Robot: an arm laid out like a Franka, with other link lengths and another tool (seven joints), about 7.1 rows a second.
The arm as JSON. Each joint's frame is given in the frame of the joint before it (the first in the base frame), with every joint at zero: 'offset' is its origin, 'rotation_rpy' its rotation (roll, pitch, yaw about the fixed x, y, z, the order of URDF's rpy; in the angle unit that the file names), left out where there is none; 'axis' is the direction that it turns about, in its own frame. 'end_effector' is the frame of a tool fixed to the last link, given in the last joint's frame.
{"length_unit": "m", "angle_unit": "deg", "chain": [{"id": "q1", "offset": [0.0, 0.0, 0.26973], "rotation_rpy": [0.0, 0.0, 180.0], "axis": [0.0, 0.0, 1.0]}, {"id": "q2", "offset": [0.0, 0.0, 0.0], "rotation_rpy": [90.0, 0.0, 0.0], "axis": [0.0, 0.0, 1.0]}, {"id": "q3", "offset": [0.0, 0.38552, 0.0], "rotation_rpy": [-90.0, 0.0, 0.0], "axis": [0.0, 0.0, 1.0]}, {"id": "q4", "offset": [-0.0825, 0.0, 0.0], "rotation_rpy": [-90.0, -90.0, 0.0], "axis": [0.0, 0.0, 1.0]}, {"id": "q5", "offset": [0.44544, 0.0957, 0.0], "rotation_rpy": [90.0, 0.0, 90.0], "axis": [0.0, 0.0, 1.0]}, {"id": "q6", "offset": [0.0, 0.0, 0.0], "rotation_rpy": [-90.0, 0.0, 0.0], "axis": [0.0, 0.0, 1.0]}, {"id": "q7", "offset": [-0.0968, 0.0, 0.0], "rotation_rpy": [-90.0, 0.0, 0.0], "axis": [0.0, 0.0, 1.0]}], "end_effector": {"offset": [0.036, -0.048, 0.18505], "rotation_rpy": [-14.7, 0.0, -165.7]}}
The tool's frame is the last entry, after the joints.
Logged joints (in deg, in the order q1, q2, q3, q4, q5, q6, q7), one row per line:
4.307 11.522 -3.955 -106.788 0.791 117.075 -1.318
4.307 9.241 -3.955 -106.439 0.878 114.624 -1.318
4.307 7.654 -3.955 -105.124 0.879 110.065 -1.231
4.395 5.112 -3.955 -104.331 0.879 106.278 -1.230
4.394 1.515 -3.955 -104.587 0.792 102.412 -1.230
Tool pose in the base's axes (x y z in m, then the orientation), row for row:
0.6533 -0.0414 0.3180 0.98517 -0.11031 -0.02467 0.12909
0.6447 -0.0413 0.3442 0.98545 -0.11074 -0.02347 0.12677
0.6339 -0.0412 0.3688 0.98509 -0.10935 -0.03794 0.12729
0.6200 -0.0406 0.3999 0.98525 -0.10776 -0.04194 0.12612
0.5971 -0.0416 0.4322 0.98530 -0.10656 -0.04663 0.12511
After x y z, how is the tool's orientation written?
As a quaternion, x y z w.
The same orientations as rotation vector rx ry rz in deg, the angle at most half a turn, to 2 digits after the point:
164.09 -18.37 -4.11
164.35 -18.47 -3.91
164.24 -18.23 -6.33
164.38 -17.98 -7.00
164.48 -17.79 -7.78

